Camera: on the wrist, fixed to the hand. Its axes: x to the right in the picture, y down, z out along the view.
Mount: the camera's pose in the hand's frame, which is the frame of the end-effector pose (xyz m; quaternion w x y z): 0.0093 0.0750 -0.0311 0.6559 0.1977 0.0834 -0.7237
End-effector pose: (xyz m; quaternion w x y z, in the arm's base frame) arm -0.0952 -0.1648 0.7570 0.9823 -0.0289 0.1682 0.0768
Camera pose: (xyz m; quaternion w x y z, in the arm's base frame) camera -0.1087 -0.0921 0.7223 0.6916 0.0471 0.1865 -0.6962
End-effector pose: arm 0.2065 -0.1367 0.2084 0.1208 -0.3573 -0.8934 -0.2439
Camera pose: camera 0.2534 -0.1006 0.2647 0.0479 0.4564 -0.8828 -0.1006
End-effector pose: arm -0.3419 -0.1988 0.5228 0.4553 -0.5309 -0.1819 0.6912
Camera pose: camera -0.3468 -0.2373 0.4509 0.9190 -0.1842 -0.3289 0.1155
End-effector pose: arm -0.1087 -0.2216 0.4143 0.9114 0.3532 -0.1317 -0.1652
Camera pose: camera -0.0735 -0.1544 0.4447 0.4194 0.5209 0.2126 -0.7124
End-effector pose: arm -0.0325 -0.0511 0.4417 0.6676 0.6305 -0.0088 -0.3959
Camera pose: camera 0.0286 -0.0383 0.4945 0.0274 0.5849 0.4279 -0.6885
